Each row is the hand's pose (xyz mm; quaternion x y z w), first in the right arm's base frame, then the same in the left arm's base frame.
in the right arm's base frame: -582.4 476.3 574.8 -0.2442 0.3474 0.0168 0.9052
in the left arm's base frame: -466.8 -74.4 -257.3 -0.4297 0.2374 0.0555 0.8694
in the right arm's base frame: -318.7 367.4 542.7 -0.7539 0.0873 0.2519 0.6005
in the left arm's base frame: -184.5 -111.4 -220.1 -0.8637 -0.0184 0.2469 0.4391
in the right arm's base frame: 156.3 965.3 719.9 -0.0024 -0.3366 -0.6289 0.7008
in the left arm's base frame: 101.4 618.2 -199.5 -0.0219 -0.4868 -0.4703 0.7358
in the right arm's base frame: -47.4 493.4 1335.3 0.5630 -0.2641 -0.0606 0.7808
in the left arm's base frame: -110.8 311.5 510.3 0.4615 -0.2590 0.1281 0.8388
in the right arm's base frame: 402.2 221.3 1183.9 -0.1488 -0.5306 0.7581 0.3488
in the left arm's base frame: 408.8 140.8 512.5 -0.1953 -0.4422 0.8573 0.1771
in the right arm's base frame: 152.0 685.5 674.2 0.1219 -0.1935 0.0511 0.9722
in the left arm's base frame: 168.3 347.3 -148.9 -0.0176 -0.2436 0.2143 0.9458
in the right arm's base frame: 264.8 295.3 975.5 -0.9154 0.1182 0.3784 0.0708
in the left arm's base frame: 302.6 109.6 276.8 0.9498 -0.0545 -0.2850 0.1172
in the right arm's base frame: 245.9 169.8 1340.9 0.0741 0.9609 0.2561 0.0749
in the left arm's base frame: 239.8 97.1 658.3 -0.0825 0.9819 0.1102 0.1302
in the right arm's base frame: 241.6 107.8 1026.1 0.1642 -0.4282 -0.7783 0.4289
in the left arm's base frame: 311.9 -53.5 384.3 0.2082 -0.5571 -0.6223 0.5090
